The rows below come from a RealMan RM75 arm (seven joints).
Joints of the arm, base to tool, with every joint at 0 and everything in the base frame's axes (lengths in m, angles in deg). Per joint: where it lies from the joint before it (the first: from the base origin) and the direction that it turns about. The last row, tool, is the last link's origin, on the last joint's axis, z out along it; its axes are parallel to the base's.
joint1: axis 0 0 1 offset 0 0 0.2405
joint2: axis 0 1 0 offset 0 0 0
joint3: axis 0 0 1 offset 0 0 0.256
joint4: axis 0 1 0 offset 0 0 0
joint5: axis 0 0 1 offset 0 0 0.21
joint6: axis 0 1 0 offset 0 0 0
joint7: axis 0 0 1 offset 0 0 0.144
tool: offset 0 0 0
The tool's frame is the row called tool.
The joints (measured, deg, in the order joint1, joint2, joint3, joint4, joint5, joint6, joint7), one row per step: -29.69 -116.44 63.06 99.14 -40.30 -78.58 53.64; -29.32 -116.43 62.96 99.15 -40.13 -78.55 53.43; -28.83 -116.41 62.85 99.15 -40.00 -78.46 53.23; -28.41 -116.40 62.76 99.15 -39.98 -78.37 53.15; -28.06 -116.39 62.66 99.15 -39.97 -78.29 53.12; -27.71 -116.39 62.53 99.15 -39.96 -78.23 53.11; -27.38 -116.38 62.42 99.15 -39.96 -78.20 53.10; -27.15 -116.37 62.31 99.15 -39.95 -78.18 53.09; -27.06 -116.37 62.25 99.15 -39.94 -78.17 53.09; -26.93 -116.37 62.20 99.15 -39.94 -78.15 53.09; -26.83 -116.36 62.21 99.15 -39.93 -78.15 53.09; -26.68 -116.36 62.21 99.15 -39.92 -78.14 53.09; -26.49 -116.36 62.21 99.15 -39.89 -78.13 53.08; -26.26 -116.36 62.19 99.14 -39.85 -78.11 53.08; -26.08 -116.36 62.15 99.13 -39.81 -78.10 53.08
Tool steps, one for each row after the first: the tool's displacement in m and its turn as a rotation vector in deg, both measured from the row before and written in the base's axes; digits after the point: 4 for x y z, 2 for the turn. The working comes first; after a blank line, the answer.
Tool pose at each row, in the base's axes (x y z in m, rotation vector in deg; the steps are taken from these numbers as rounded here): -0.1331 0.3827 0.1257 -132.86 -16.56 1.27; -0.1361 0.3820 0.1263 -132.58 -17.30 1.49; -0.1398 0.3811 0.1272 -132.23 -18.15 1.70; -0.1428 0.3803 0.1278 -131.99 -18.75 1.81; -0.1453 0.3796 0.1284 -131.77 -19.22 1.91; -0.1478 0.3789 0.1290 -131.55 -19.70 2.00; -0.1502 0.3781 0.1296 -131.38 -20.15 2.11; -0.1520 0.3776 0.1301 -131.22 -20.49 2.19; -0.1527 0.3774 0.1304 -131.14 -20.63 2.22; -0.1537 0.3771 0.1306 -131.06 -20.81 2.25; -0.1544 0.3769 0.1307 -131.04 -20.91 2.33; -0.1554 0.3765 0.1307 -131.00 -21.08 2.41; -0.1567 0.3760 0.1307 -130.94 -21.31 2.53; -0.1583 0.3754 0.1309 -130.85 -21.59 2.67; -0.1597 0.3750 0.1310 -130.76 -21.84 2.79

-0.0030 -0.0007 0.0006 0.20 -0.05 0.62; -0.0037 -0.0009 0.0009 0.25 -0.09 0.71; -0.0030 -0.0008 0.0006 0.17 -0.09 0.49; -0.0025 -0.0007 0.0006 0.16 -0.06 0.39; -0.0025 -0.0007 0.0006 0.16 -0.07 0.39; -0.0024 -0.0008 0.0006 0.11 -0.05 0.37; -0.0018 -0.0005 0.0005 0.12 -0.04 0.29; -0.0007 -0.0002 0.0003 0.06 -0.02 0.12; -0.0010 -0.0003 0.0002 0.06 -0.03 0.15; -0.0007 -0.0002 0.0001 0.00 0.03 0.10; -0.0010 -0.0004 0.0000 0.01 0.01 0.15; -0.0013 -0.0005 0.0000 0.02 0.02 0.21; -0.0016 -0.0006 0.0002 0.04 0.02 0.25; -0.0014 -0.0004 0.0001 0.05 0.01 0.23
